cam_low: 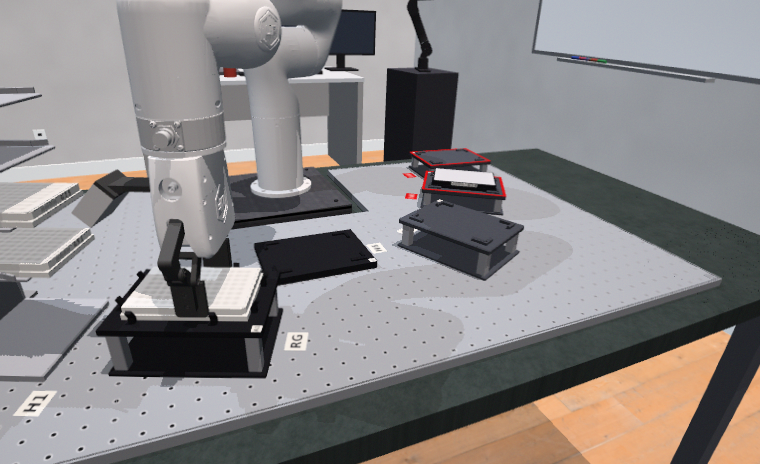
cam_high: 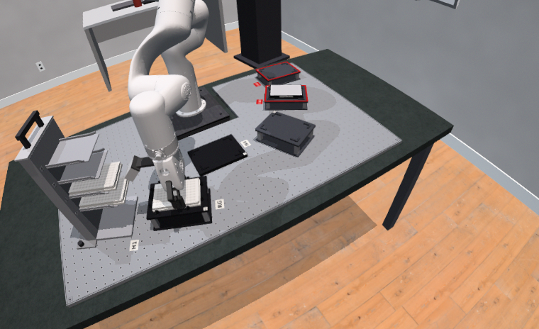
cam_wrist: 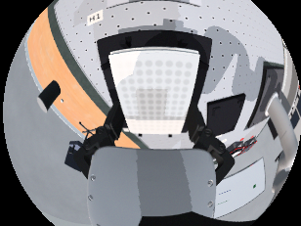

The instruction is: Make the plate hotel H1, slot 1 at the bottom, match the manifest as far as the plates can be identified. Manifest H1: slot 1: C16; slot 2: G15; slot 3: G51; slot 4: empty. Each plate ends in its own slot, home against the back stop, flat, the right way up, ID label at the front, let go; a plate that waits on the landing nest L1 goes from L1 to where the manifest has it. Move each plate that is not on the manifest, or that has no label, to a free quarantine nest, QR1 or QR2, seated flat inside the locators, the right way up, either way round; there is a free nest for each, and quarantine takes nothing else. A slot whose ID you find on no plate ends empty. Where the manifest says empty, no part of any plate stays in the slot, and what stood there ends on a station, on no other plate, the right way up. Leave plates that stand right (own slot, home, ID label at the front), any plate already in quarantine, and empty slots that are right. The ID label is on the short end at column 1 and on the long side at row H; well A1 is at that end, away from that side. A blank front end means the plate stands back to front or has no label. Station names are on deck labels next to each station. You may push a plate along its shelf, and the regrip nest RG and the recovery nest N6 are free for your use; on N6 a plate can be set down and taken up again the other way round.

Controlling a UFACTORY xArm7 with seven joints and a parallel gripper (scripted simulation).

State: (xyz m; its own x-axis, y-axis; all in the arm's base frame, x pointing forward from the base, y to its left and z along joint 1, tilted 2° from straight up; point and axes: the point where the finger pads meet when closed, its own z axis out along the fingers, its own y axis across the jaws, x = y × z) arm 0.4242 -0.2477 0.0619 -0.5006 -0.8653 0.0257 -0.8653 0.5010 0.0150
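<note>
The black regrip nest RG lies 20 mm below my hand, 10 mm to the right of it and 10 mm behind it. Also, from my hand: deck label H1: 180 mm to the right, 80 mm below, 10 mm ahead; then flat black nest N6: 180 mm to the left, 120 mm behind, 70 mm below; then RG deck label: 80 mm to the left, 80 mm below, 50 mm ahead.
</note>
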